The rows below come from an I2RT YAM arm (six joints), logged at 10 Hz.
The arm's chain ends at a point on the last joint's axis. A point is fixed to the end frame.
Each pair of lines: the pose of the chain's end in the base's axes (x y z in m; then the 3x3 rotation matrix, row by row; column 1 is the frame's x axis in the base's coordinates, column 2 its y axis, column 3 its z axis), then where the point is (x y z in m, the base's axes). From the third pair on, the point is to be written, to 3 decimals.
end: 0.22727 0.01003 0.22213; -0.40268 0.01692 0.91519; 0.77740 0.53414 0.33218; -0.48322 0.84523 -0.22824
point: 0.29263 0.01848 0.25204
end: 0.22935 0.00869 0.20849; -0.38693 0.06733 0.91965; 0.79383 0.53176 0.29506; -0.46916 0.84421 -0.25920
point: 0.29598 0.01444 0.23616
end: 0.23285 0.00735 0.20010; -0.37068 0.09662 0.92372; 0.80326 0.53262 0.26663; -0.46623 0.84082 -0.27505
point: 0.300 0.011 0.227
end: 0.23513 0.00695 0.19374; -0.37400 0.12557 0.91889; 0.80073 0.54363 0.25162; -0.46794 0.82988 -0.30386
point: 0.303 0.010 0.218
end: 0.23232 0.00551 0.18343; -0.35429 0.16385 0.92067; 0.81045 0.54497 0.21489; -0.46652 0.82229 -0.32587
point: 0.301 0.007 0.207
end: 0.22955 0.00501 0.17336; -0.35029 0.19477 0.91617; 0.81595 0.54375 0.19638; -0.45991 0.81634 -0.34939
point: 0.299 0.005 0.195
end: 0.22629 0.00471 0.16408; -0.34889 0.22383 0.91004; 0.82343 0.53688 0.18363; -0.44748 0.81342 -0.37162
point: 0.296 0.003 0.184
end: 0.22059 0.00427 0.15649; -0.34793 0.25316 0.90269; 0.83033 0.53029 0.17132; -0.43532 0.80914 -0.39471
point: 0.291 0.002 0.174
